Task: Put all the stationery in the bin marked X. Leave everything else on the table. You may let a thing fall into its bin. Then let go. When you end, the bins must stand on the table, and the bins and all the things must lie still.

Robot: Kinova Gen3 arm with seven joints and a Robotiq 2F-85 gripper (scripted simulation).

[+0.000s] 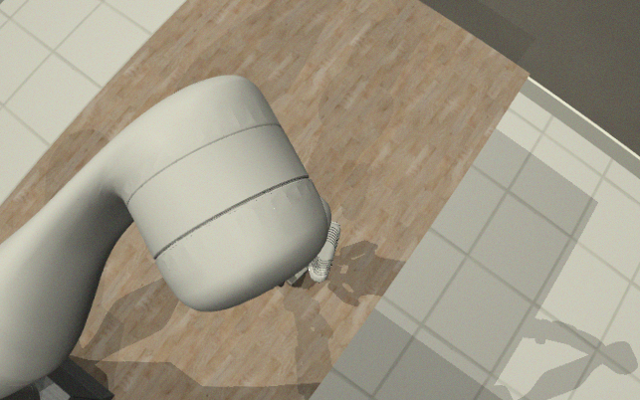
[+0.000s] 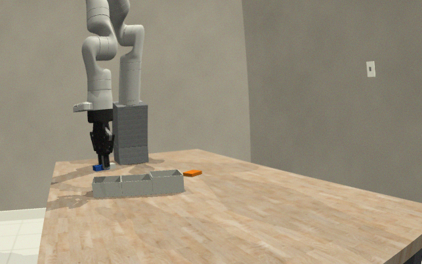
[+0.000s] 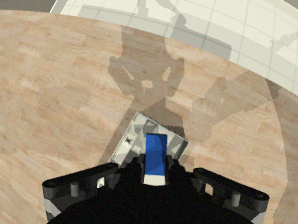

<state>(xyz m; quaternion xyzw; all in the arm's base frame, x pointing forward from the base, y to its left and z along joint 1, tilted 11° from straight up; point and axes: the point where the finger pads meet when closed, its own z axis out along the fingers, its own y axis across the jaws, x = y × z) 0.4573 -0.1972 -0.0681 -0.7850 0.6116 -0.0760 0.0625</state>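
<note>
Now: hand 12 cm to the right of the orange stick, 8 cm above it and 5 cm past it. From my hand the other things lie so: flat orange block 31 cm to the left, 8 cm below, 8 cm behind; blue flat thing 2 cm below, 1 cm to the left; black ring-like part 26 cm to the left, 11 cm behind, 8 cm below.
</note>
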